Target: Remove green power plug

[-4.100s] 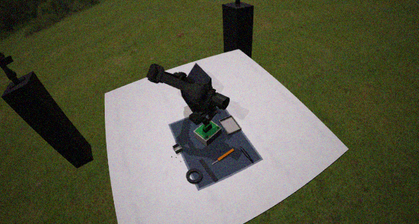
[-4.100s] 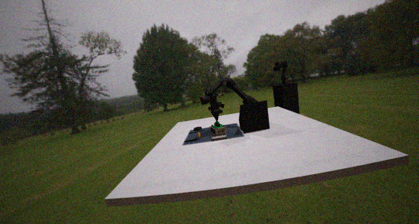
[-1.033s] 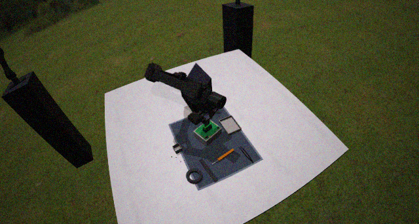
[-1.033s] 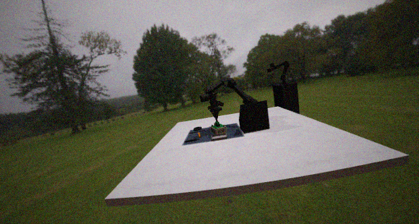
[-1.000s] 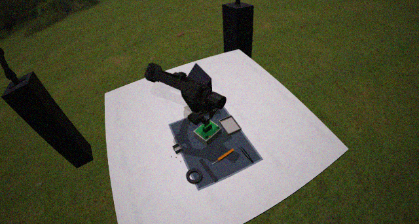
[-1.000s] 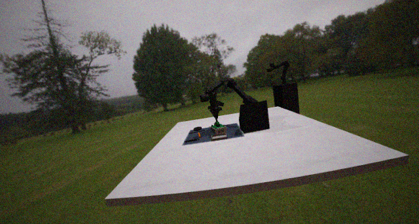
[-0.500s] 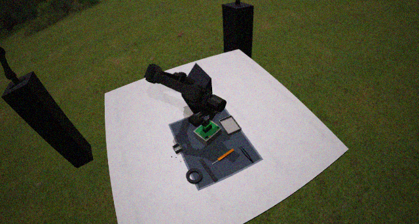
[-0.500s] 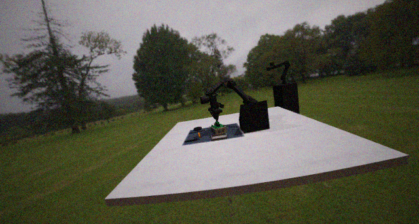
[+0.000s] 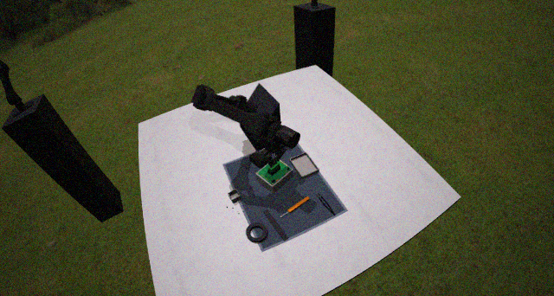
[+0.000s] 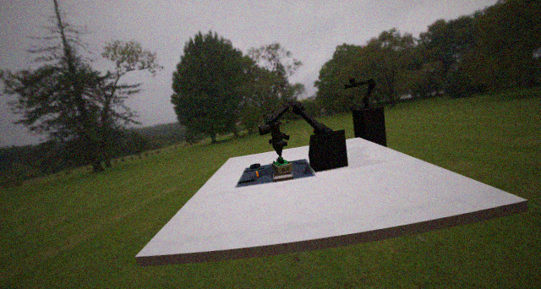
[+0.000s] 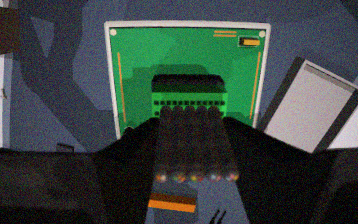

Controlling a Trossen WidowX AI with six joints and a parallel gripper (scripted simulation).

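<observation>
Right now the green power plug is 2 cm below my gripper tip. From my gripper tip the other things lie so: grey tray 14 cm to the left, 10 cm below, 2 cm ahead; dark bar 18 cm ahead, 12 cm to the right, 10 cm below; dark blue mat 10 cm below, 5 cm ahead, 1 cm to the right.
</observation>
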